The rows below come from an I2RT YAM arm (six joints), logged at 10 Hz.
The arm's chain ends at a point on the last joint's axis. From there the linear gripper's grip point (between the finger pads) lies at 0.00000 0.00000 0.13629 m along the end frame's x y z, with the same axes.
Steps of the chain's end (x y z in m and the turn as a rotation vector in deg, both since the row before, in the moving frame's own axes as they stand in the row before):
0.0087, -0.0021, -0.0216, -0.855, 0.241, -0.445
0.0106, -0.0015, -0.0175, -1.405, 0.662, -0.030
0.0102, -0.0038, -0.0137, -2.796, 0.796, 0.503
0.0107, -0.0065, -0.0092, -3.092, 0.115, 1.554
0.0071, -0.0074, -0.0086, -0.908, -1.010, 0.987
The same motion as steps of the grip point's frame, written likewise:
0.0093, -0.0001, -0.0216, -0.855, 0.241, -0.445
0.0122, 0.0018, -0.0176, -1.405, 0.662, -0.030
0.0121, 0.0029, -0.0139, -2.796, 0.796, 0.503
0.0109, 0.0009, -0.0094, -3.092, 0.115, 1.554
0.0047, -0.0053, -0.0086, -0.908, -1.010, 0.987

